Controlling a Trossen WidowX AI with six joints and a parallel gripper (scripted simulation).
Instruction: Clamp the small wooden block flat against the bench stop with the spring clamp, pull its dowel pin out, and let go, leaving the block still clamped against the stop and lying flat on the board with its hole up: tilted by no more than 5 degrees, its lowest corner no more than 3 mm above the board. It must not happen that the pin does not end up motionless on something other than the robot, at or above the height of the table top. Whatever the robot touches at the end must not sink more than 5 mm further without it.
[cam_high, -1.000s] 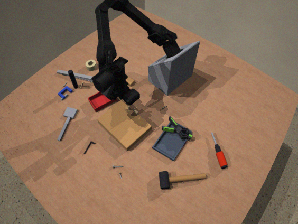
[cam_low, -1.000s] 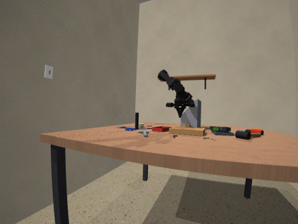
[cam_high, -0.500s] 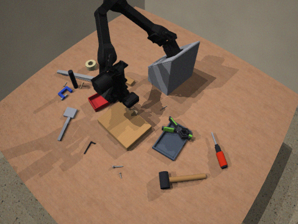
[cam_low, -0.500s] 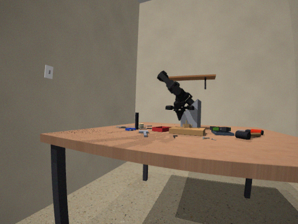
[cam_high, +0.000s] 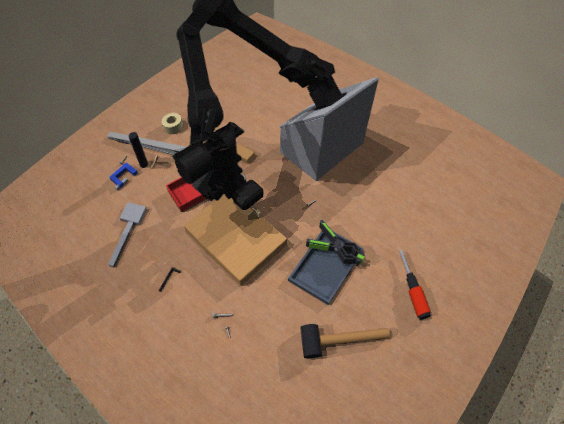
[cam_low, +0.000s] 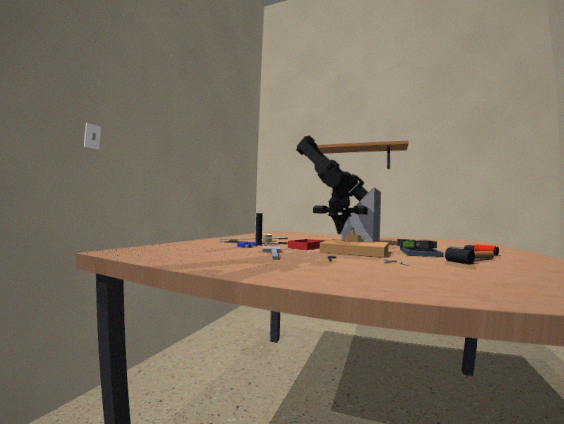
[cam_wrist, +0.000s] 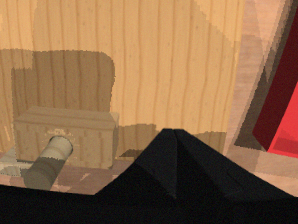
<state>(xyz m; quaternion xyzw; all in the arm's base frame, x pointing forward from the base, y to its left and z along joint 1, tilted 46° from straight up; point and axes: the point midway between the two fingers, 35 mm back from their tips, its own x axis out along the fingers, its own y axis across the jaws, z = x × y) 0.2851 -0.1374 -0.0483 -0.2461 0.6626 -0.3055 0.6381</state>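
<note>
Right now the dowel pin is 5 cm to the left of my hand and 3 cm below it. Round my hand: small wooden block: 5 cm to the left, 5 cm below; then wooden board: 7 cm to the left, 7 cm below, 5 cm ahead; then bench stop: 7 cm to the left, 5 cm below, 2 cm behind.
</note>
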